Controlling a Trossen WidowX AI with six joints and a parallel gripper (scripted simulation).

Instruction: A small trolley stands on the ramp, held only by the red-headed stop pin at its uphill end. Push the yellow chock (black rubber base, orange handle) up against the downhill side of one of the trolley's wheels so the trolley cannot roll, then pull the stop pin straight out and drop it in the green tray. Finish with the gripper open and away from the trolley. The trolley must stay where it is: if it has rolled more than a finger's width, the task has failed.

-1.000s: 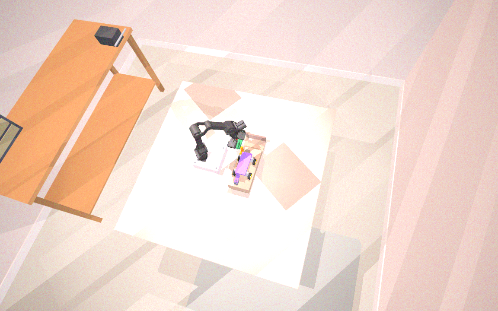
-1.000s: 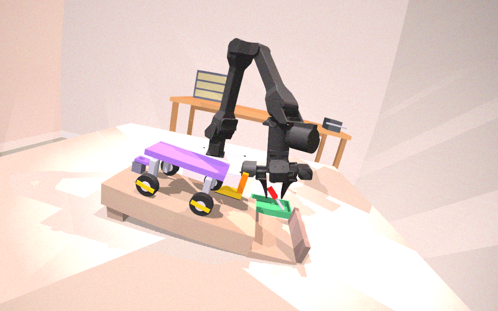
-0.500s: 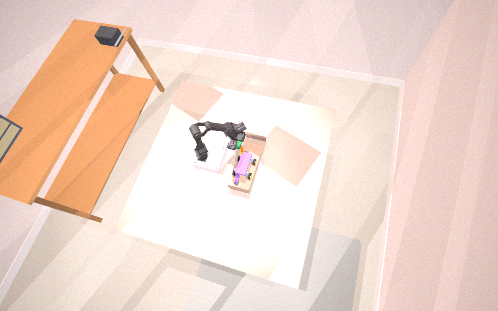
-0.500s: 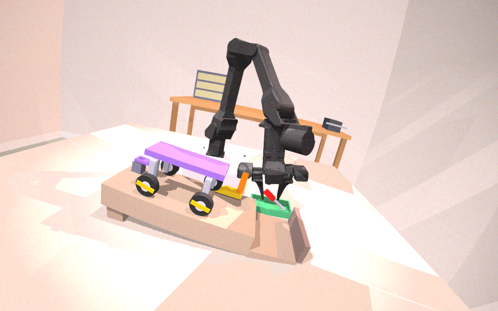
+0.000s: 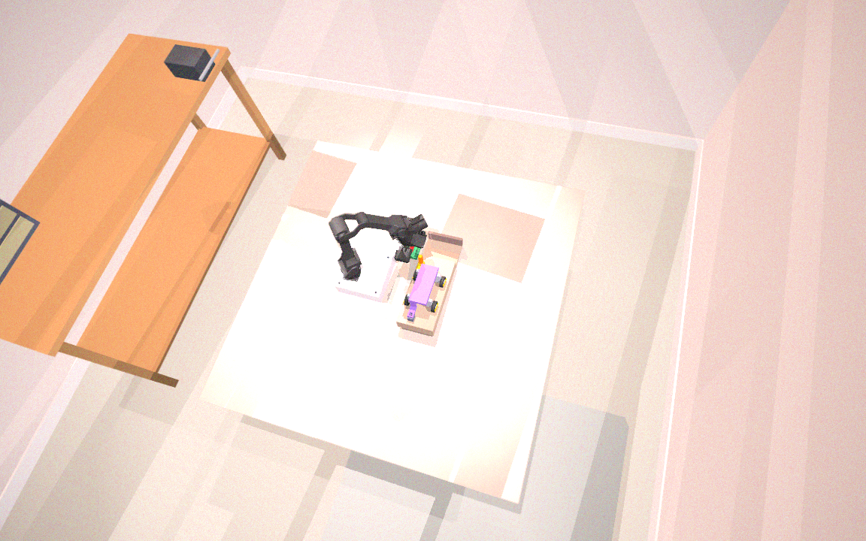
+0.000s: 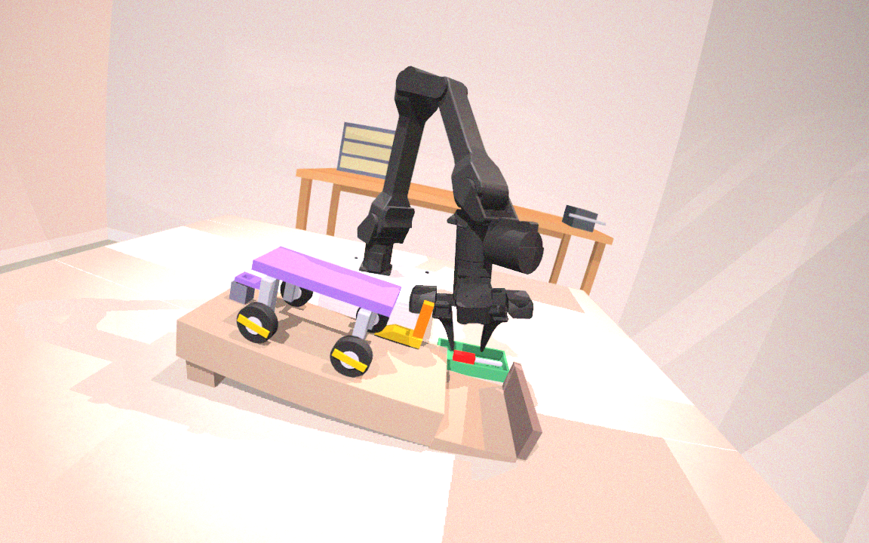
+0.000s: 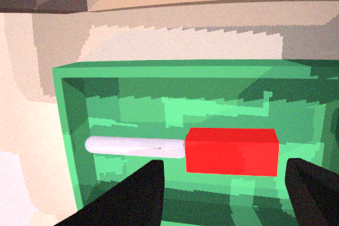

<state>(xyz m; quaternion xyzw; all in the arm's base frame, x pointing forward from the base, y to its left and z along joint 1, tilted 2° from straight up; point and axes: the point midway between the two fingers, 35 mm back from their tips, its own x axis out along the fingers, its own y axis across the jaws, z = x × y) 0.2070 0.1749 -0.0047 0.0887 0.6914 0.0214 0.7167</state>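
Now: the red-headed stop pin 20 mm to the left of my gripper tip and 10 mm below it. Round my gripper tip: yellow chock 110 mm to the right, 70 mm ahead, 60 mm above; then green tray 30 mm below, 10 mm to the left; then brown end wall 140 mm ahead, 50 mm to the left.
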